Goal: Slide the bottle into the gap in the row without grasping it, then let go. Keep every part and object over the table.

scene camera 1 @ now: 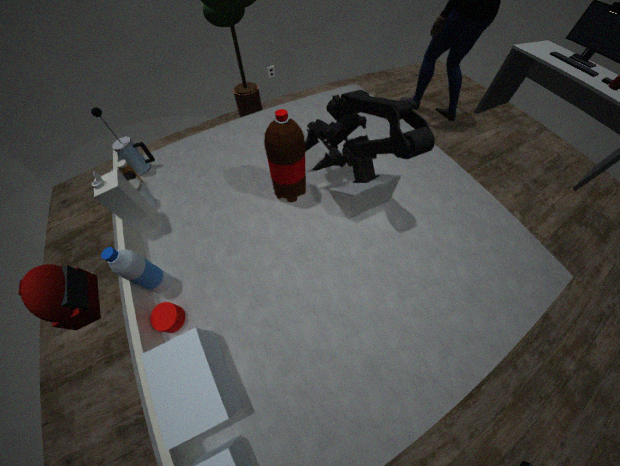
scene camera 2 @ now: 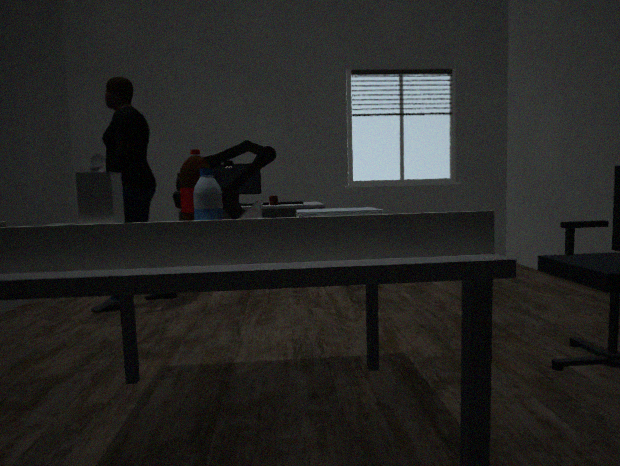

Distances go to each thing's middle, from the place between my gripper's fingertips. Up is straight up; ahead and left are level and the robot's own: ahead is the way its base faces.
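Blue-capped bottle [scene camera 1: 127,264]: 580 mm ahead of my gripper, 50 mm to the left of it, 20 mm above it. Red cylinder [scene camera 1: 167,317]: 590 mm ahead of my gripper, 170 mm to the left of it, 60 mm below it. Large brown bottle [scene camera 1: 284,141]: my gripper is 10 mm to the right of it, 80 mm short of it and 70 mm below it. Going by their middles, the large brown bottle is the nearest to my gripper of the things named here.
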